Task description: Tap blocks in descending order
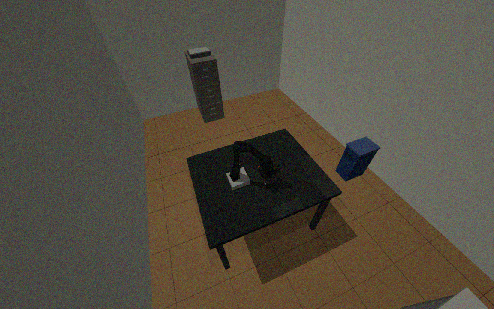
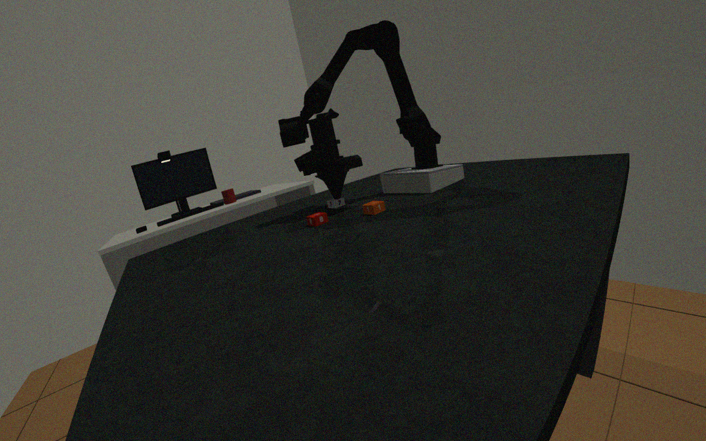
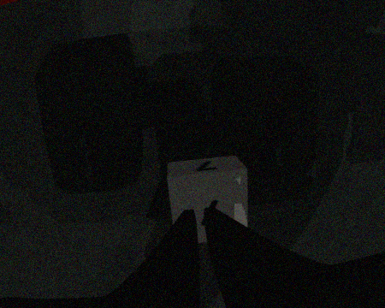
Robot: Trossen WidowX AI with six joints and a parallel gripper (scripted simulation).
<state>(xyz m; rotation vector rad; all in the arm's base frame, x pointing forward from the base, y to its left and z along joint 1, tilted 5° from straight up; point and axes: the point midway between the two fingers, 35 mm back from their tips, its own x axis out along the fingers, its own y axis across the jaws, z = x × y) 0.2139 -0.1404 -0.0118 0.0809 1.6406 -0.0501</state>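
The white block is 10 mm to the right of my gripper tip and 10 mm below it. The rest, counted from my gripper tip: orange block 160 mm to the left, 40 mm ahead, 10 mm below; then red block 120 mm ahead, 80 mm to the left, 10 mm below.
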